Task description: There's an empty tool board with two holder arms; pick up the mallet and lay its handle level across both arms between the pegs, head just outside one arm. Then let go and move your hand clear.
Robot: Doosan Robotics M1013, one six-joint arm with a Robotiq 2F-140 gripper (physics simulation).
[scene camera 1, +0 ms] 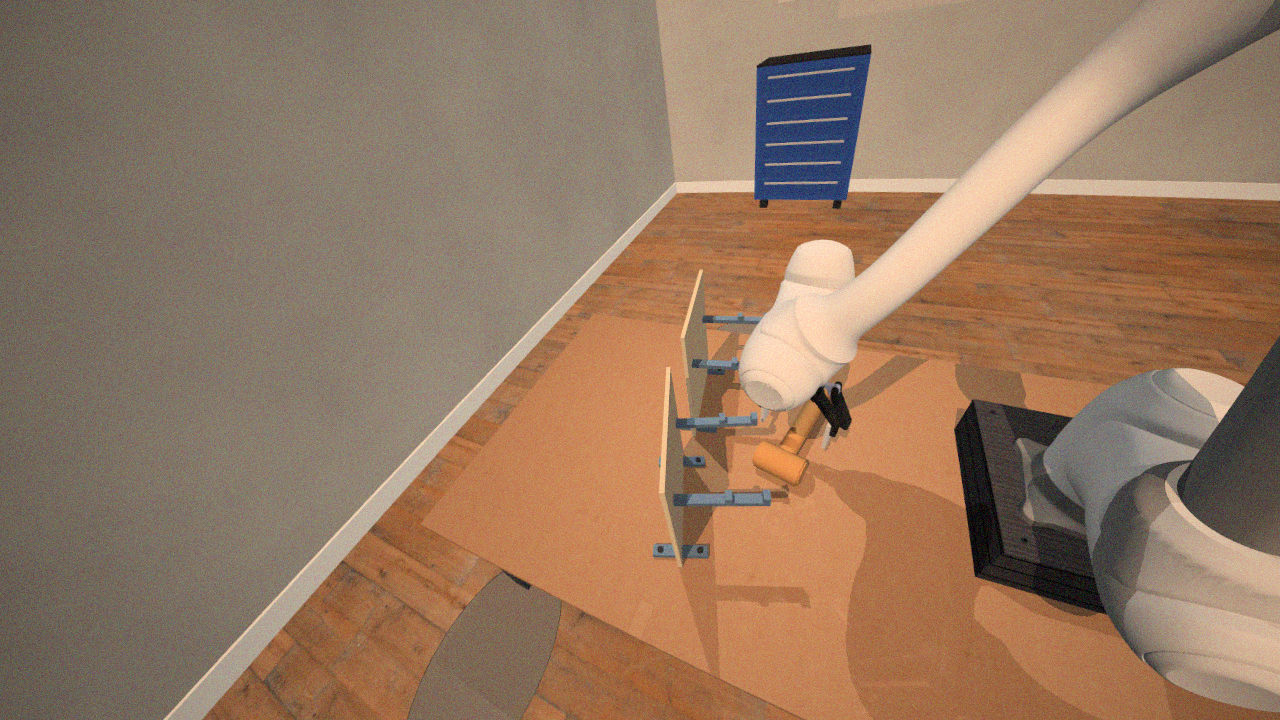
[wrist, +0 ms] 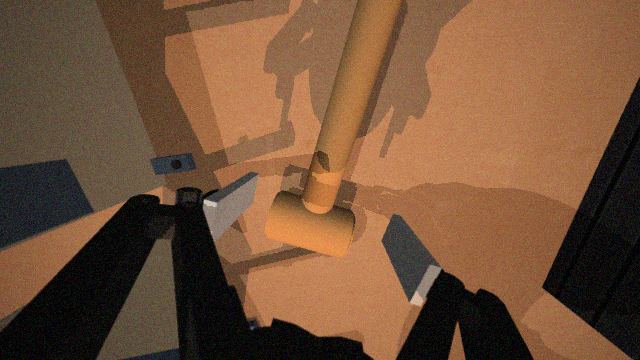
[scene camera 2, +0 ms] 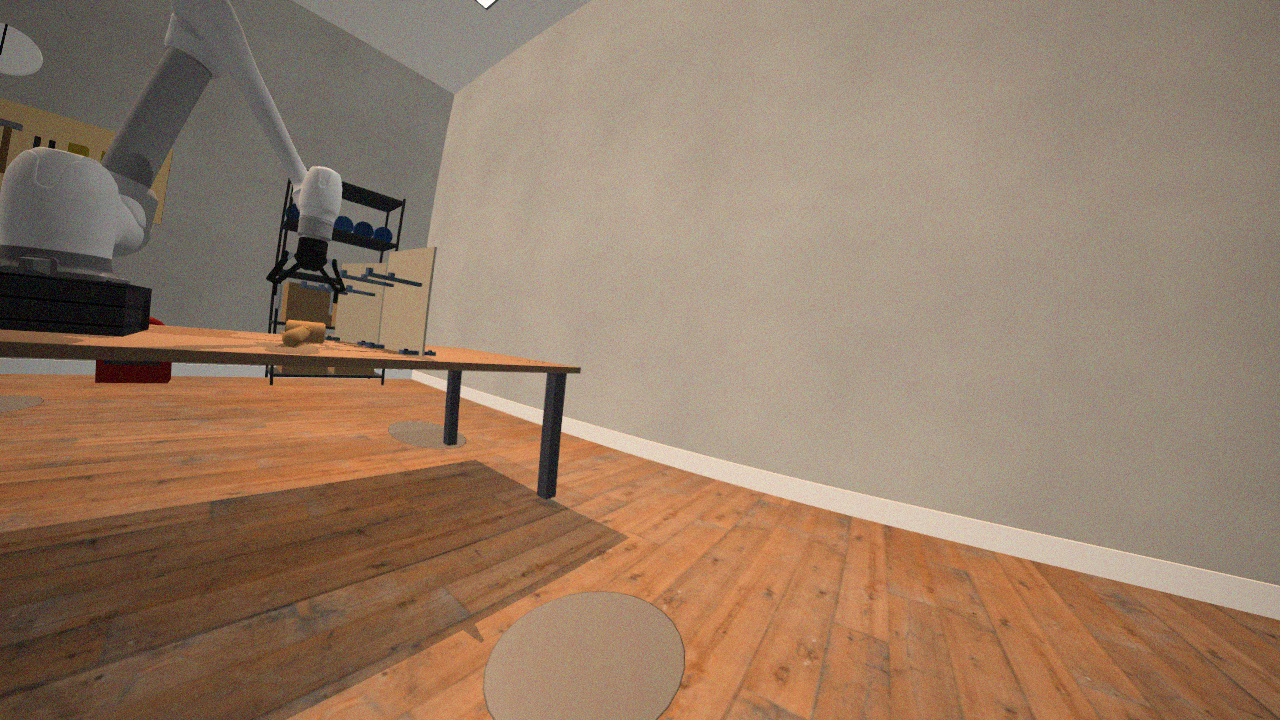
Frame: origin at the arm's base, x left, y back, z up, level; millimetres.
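Seen in the pictures: gripper, between the fingertips: [scene camera 1: 793, 429] [wrist: 322, 208] [scene camera 2: 304, 311]; arm's base, origin of its link: [scene camera 1: 1079, 496] [scene camera 2: 59, 278].
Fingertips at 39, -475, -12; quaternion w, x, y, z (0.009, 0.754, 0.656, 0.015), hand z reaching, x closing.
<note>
Offsets run from my fingertips to a thing's middle, as dx, dy, dz. "pt": to the spot under its first point. Level surfaces: height alone.
The orange mallet @(-67, +7, -66) [scene camera 1: 780, 462] [scene camera 2: 304, 332] [wrist: 310, 225] lies on the table, its head toward scene camera 1 and its handle running back under the robot's wrist. My gripper [scene camera 1: 796, 428] [scene camera 2: 306, 304] [wrist: 322, 208] is open wide and empty, above the mallet, with the head and handle showing between and beyond its spread fingers. Two upright tool boards stand beside it. The near tool board [scene camera 1: 669, 465] [scene camera 2: 411, 295] has two blue holder arms, one @(pt +259, -56, +93) [scene camera 1: 723, 498] nearer and one @(pt +112, -131, +93) [scene camera 1: 716, 421] farther, both bare. The far tool board [scene camera 1: 693, 331] [scene camera 2: 359, 313] has two more, partly hidden by the wrist.
The holder arms reach out toward the mallet's side. The black robot base block [scene camera 1: 1029, 573] [scene camera 2: 71, 304] [wrist: 600, 225] stands on the table @(dz -93) [scene camera 1: 572, 429] [scene camera 2: 501, 360] across from the boards. A grey wall [scene camera 1: 313, 223] rises behind the boards. A blue drawer cabinet [scene camera 1: 810, 129] stands at the back.
</note>
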